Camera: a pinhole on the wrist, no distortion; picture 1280 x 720 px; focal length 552.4 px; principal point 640.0 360.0 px. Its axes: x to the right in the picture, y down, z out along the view. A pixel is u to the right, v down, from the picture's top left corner.
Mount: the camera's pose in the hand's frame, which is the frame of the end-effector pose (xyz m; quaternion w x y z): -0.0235 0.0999 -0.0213 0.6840 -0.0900 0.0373 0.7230
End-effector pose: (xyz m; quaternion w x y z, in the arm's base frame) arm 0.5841 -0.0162 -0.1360 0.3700 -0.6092 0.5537 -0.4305
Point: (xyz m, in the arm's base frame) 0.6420 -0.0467 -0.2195
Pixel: 283 65
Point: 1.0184 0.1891 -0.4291
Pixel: 545 537
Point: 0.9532 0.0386 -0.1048
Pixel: 45 384
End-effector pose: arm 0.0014 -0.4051 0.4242 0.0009 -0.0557 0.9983 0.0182
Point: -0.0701 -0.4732 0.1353
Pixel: 162 122
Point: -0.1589 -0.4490 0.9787
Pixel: behind the camera
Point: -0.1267 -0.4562 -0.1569
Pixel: 367 169
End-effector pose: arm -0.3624 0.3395 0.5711 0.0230 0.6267 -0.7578 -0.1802
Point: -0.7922 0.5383 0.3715
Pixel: 914 353
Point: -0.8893 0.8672 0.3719
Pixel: 971 626
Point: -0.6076 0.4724 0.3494
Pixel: 680 329
